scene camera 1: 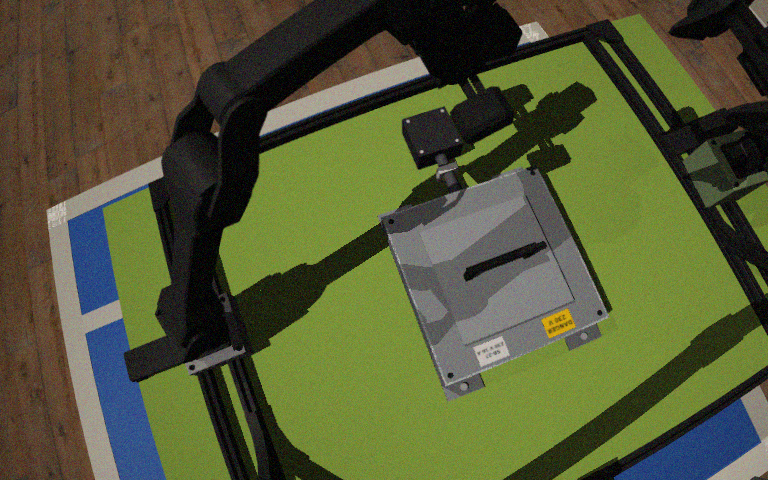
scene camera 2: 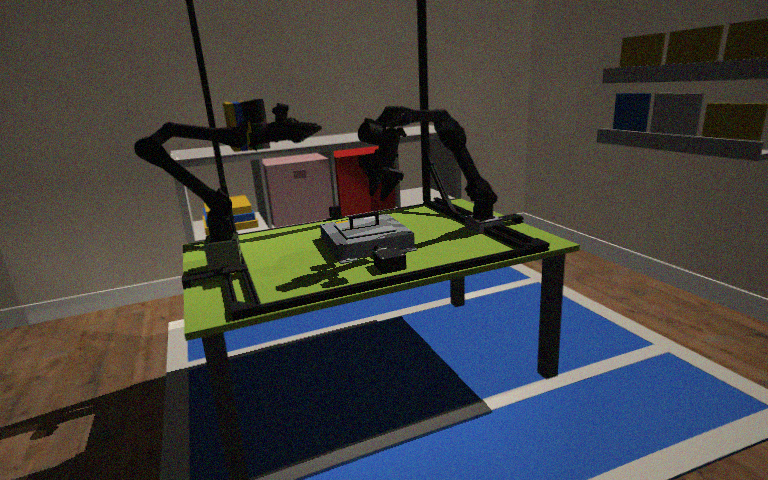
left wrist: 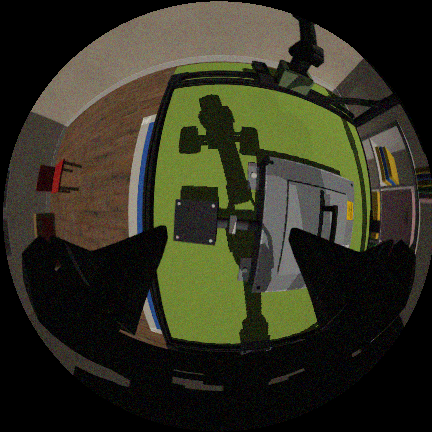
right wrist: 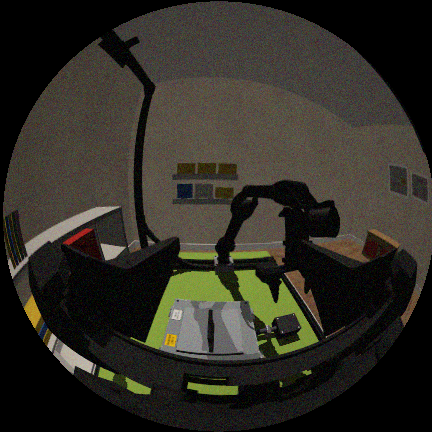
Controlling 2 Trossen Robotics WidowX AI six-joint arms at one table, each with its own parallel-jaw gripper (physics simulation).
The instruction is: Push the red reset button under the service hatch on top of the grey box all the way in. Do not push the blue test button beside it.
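The grey box (scene camera 1: 404, 254) (scene camera 2: 356, 247) (left wrist: 275, 172) (right wrist: 245, 311) stands on the green table. Its hatch (scene camera 1: 509, 308) (left wrist: 302, 200) (right wrist: 231, 327) lies flat and looks shut, with a black handle (scene camera 1: 504, 261) (scene camera 2: 364, 216) (left wrist: 334, 220) (right wrist: 210, 330) on top. The red and blue buttons do not show. My left gripper (scene camera 2: 378, 195) (left wrist: 230, 233) (right wrist: 291, 297) is open and empty, pointing down high above the table, beside the box on its connector side. My right gripper is open and empty, high up and well away from the box; it also shows in scene camera 2 (scene camera 2: 318, 127).
A black block (scene camera 1: 432, 135) (scene camera 2: 389, 261) (left wrist: 196, 221) (right wrist: 287, 324) joins the box side through a short metal connector (scene camera 1: 447, 171) (left wrist: 233, 224). Dark frame rails run around the table (scene camera 2: 569, 247). Arm shadows cross the table and the box top.
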